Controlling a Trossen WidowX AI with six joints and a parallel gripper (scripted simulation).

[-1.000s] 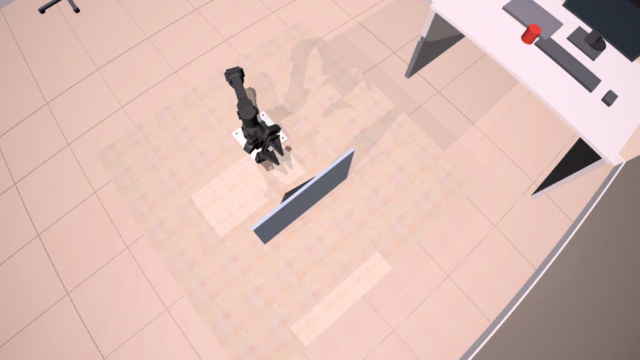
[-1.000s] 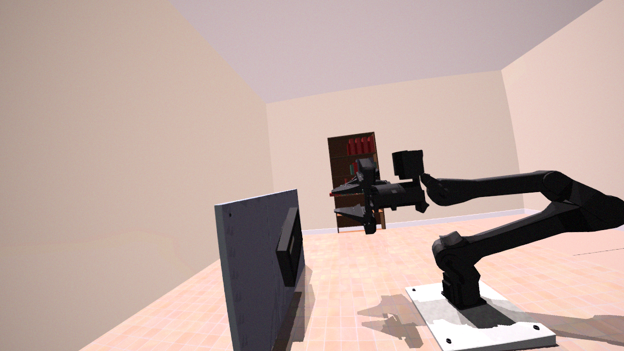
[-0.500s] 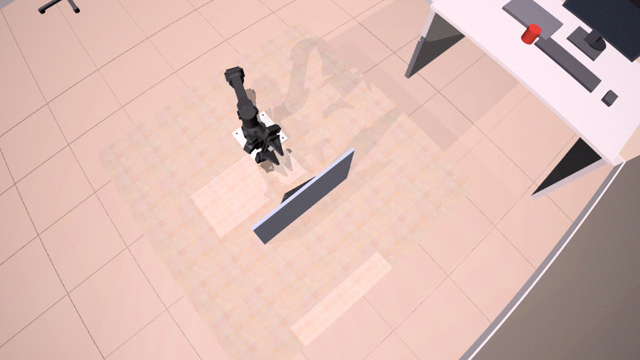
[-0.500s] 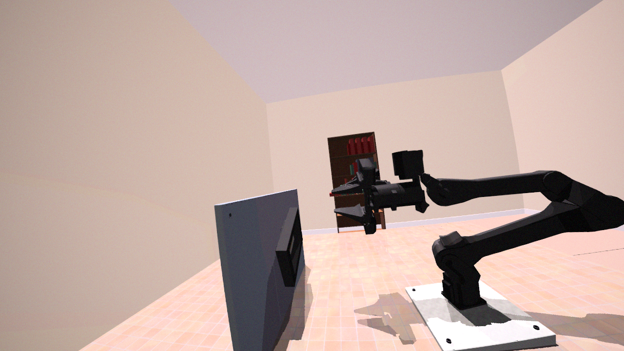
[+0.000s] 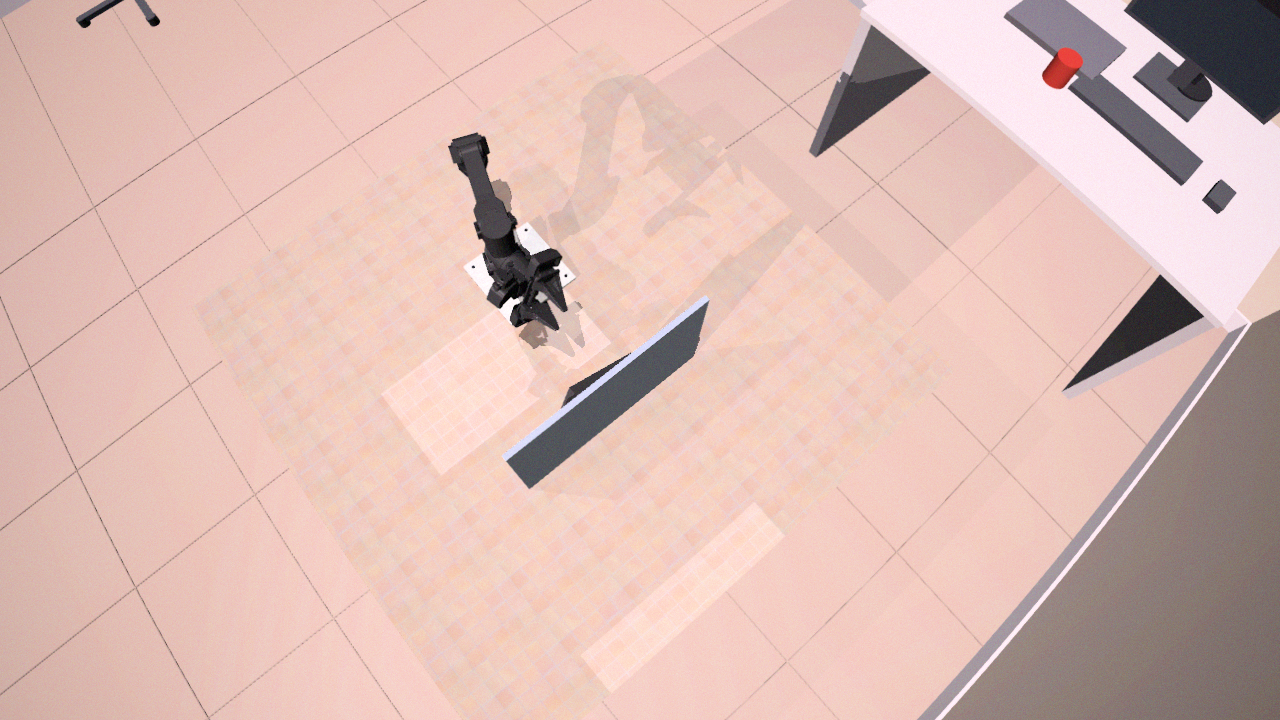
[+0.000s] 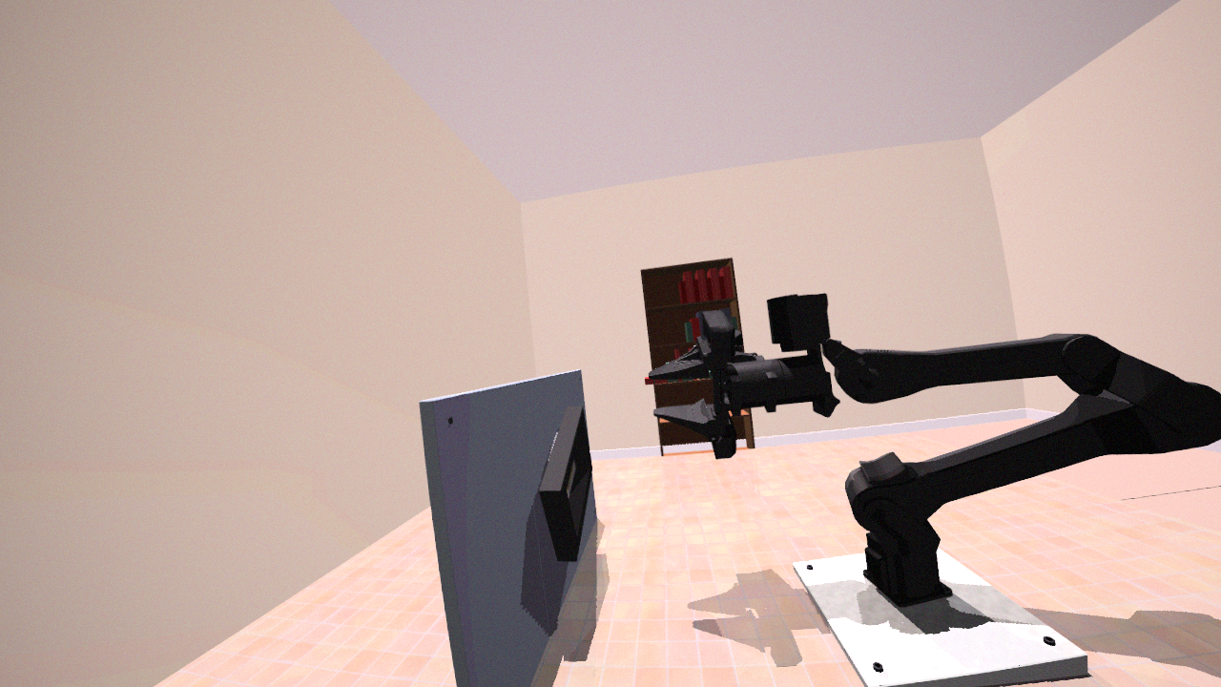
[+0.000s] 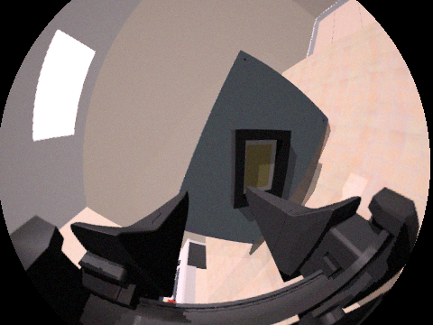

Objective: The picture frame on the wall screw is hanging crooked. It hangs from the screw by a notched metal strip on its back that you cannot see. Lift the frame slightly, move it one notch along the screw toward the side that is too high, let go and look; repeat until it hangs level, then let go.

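Right now my gripper tip is 13 cm short of the picture frame, 4 cm to the left of it and 11 cm above it. From my gripper tip the other things lie so: wall panel: 14 cm ahead, 2 cm to the right, 11 cm below.
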